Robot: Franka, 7 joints.
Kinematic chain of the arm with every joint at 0, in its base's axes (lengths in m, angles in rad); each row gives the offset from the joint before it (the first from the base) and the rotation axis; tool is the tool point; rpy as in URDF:
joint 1: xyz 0 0 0.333 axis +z
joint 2: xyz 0 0 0 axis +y
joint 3: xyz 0 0 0.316 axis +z
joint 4: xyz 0.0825 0 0 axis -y
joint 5: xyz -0.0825 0 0.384 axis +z
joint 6: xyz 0 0 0 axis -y
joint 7: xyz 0.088 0 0 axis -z
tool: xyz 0 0 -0.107 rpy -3.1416 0 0
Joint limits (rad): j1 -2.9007..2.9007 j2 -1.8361..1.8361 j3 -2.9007..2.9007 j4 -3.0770..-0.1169 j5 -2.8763..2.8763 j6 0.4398..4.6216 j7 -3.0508..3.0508
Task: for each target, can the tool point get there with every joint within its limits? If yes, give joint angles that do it. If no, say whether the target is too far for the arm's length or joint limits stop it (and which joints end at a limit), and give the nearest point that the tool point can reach.
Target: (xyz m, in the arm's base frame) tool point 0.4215 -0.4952 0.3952
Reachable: yes | joints -1.4388 0.8263 0.9138 -1.7932 0.3107 4.2206 0.1692
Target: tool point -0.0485 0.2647 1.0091
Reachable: yes | joints -2.4402 0.2580 -2.1703 -1.1327 1.0123 4.0325 -2.1287
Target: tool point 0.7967 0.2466 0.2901
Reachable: yes | joints -0.2145 1.4207 1.2161 -0.9418 -0.0345 2.6600 -1.2541
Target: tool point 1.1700 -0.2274 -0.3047
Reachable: no: too far | nearest point 0.7425 -0.1443 -0.0717 | short by 0.494 m
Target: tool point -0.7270 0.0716 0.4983
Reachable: yes | joints -0.9052 -0.7637 -2.0936 -1.5160 2.3156 1.9810 0.7980
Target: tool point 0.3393 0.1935 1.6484
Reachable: no: too far | nearest point 0.2121 0.1210 1.1554 | short by 0.514 m
